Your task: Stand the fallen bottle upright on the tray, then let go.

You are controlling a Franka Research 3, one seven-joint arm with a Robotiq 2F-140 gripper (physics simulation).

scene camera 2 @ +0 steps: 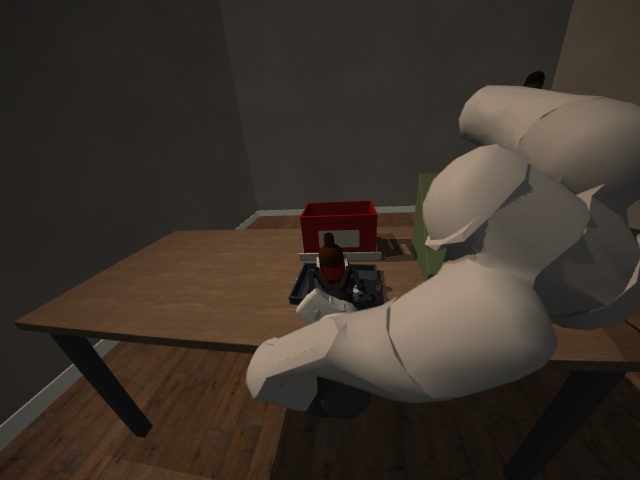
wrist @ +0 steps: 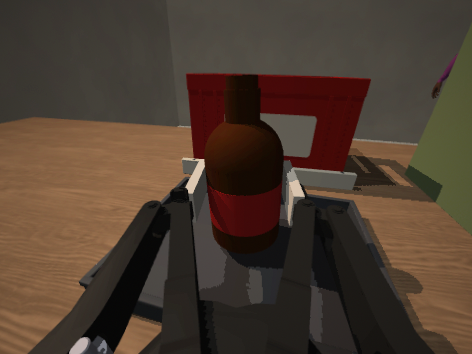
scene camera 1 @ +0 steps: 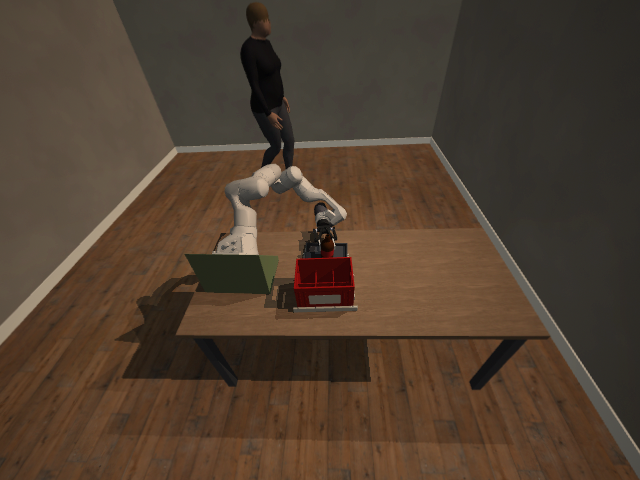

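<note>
The brown bottle [scene camera 1: 327, 248] [scene camera 2: 331, 258] [wrist: 244, 160] with a red label stands about upright, neck up, over the dark tray [scene camera 1: 347, 251] [scene camera 2: 369, 273] [wrist: 155, 280]. My gripper [scene camera 1: 327, 242] [scene camera 2: 332, 269] [wrist: 244, 171] is shut on the bottle, one pale pad on each side of its body near the label. The bottle's base shows in the wrist view just above the tray floor, with a dark shadow next to it. I cannot tell whether the base touches the tray. In scene camera 1 the red crate hides the base and part of the tray.
A red crate [scene camera 1: 302, 297] [scene camera 2: 312, 237] [wrist: 340, 125] stands beyond the tray, with a pale bar [scene camera 1: 325, 308] [scene camera 2: 369, 255] [wrist: 325, 178] at its foot. A green panel [scene camera 1: 232, 273] [scene camera 2: 420, 222] [wrist: 447, 150] stands near the arm's base. A person [scene camera 1: 263, 77] stands behind the table.
</note>
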